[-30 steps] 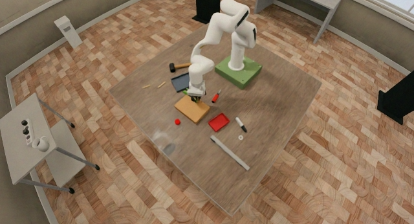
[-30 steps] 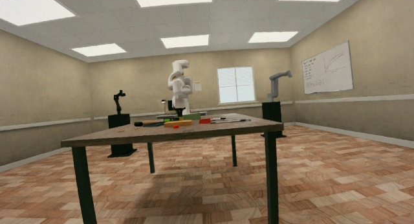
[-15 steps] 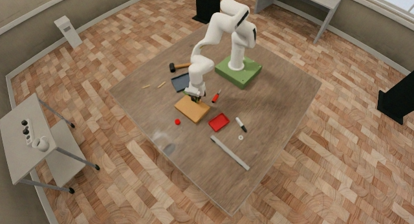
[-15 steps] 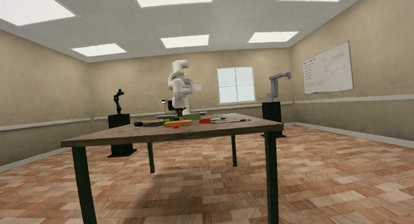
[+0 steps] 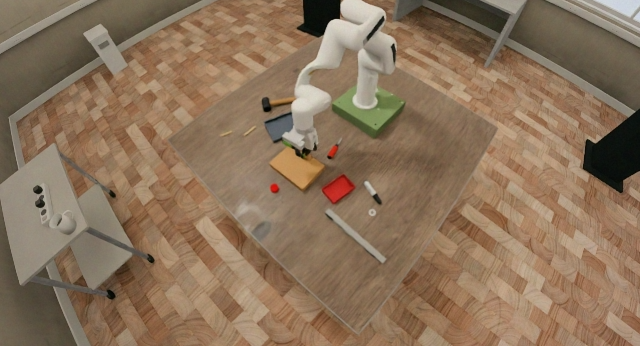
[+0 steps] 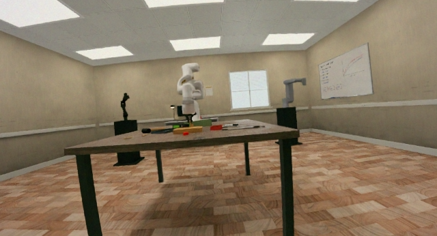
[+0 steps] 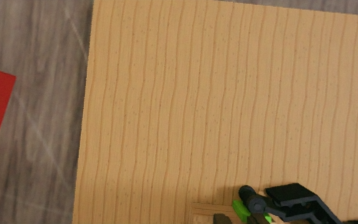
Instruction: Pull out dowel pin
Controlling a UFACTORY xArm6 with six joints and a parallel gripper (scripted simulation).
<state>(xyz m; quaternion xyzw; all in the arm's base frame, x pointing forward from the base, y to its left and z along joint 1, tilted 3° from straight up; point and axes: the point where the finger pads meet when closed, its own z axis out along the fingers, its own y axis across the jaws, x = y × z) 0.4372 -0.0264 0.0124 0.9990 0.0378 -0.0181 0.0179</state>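
The dowel pin is 20 mm below my hand. The rest, counted from my hand: tan bench board 50 mm ahead, 10 mm to the right, 60 mm below; red cap 200 mm ahead, 20 mm to the right, 70 mm below; small wooden block 40 mm below.
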